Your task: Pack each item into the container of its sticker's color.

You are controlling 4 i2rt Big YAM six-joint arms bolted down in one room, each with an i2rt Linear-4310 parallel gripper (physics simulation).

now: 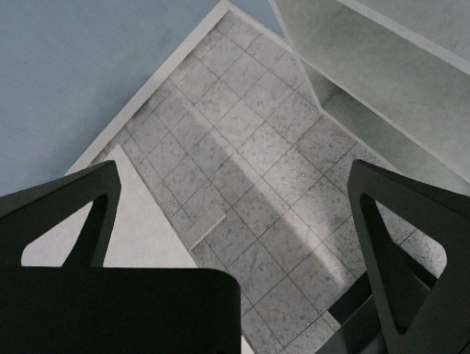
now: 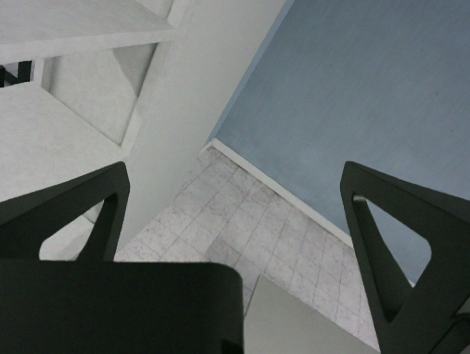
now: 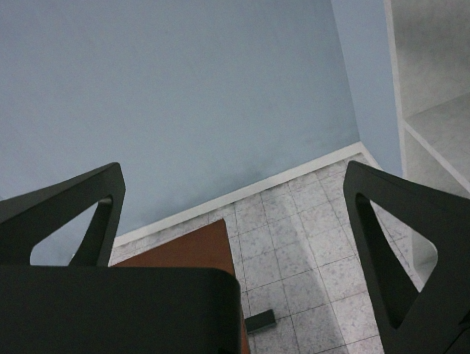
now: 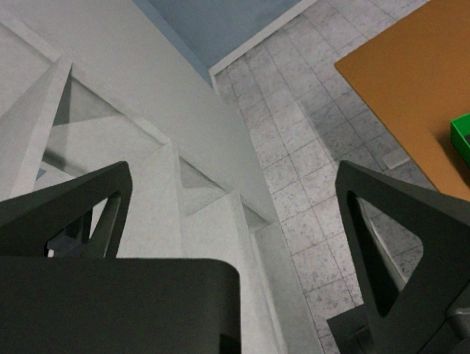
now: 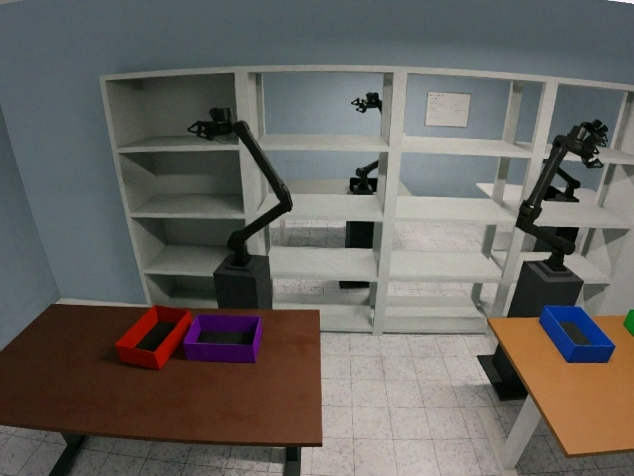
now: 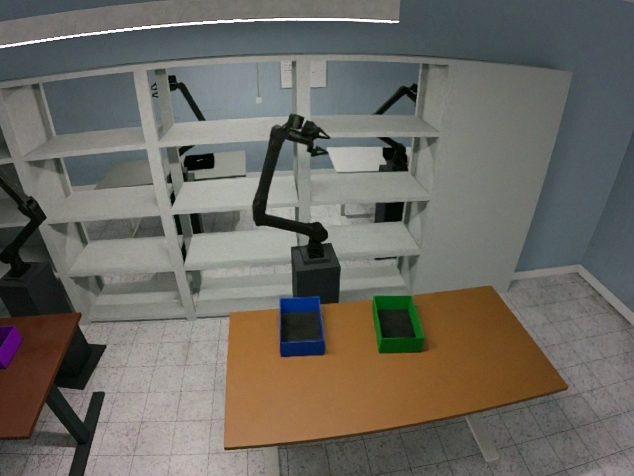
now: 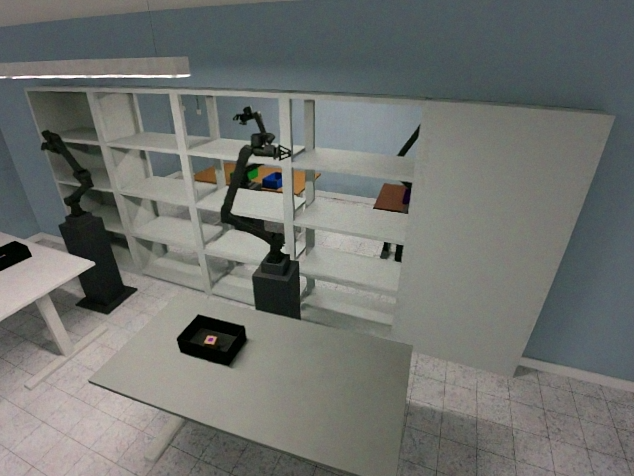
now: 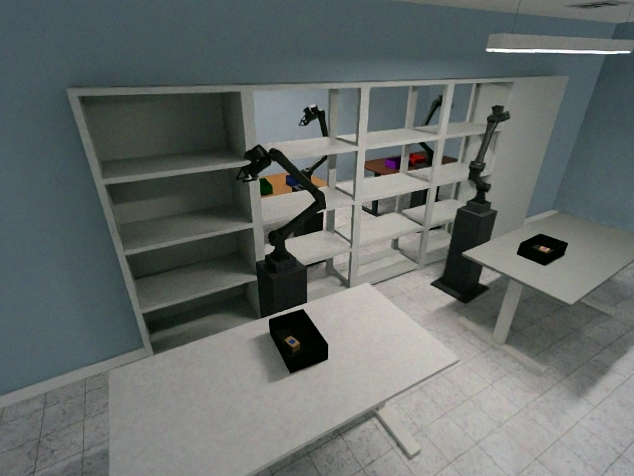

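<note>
A small tan box with a purple sticker (image 7: pixel 210 340) (image 8: pixel 543 249) lies in a black bin (image 7: pixel 203 354) on the grey table. A small tan box with a blue sticker (image 8: pixel 291 343) lies in another black bin (image 8: pixel 311 357) on the white table. Red (image 5: pixel 135 355) and purple (image 5: pixel 220 353) containers stand on the dark brown table. Blue (image 5: pixel 591 353) (image 6: pixel 302 348) and green (image 6: pixel 400 344) containers stand on the orange-brown table. The arm1 gripper (image 1: pixel 235 162), arm2 gripper (image 2: pixel 235 162), arm3 gripper (image 3: pixel 235 162) and arm4 gripper (image 4: pixel 234 162) are open, with nothing between their fingers.
A tall pale shelf unit (image 5: pixel 394 204) (image 8: pixel 360 204) stands between the two sides of the room. Arms on dark pedestals (image 6: pixel 315 276) (image 7: pixel 277 294) stand in front of it, at the tables. The grey table (image 7: pixel 317 389) and white table (image 8: pixel 194 409) stand on the same side.
</note>
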